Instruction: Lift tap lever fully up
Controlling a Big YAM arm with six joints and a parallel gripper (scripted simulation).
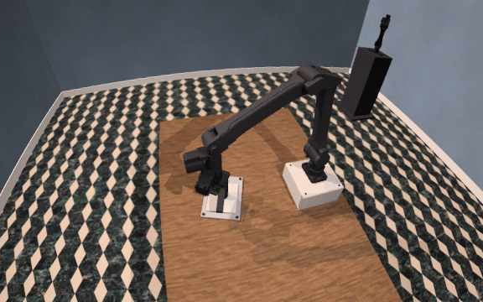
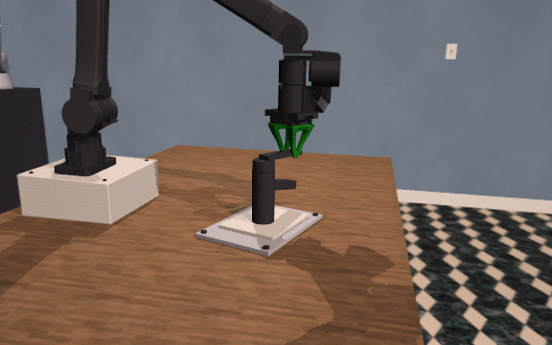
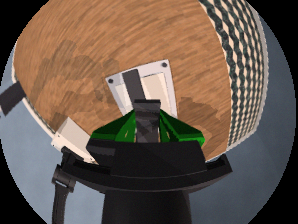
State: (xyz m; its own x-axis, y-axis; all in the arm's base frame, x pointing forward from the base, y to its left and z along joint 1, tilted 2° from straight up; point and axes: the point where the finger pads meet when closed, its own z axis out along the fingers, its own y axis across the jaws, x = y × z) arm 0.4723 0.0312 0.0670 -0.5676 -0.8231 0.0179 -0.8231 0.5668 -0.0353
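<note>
Right now my hand is 20 mm past the lever and 20 mm to the left of it. Also, from my hand: black tap (30 mm behind, 40 mm to the right, 50 mm below).
</note>
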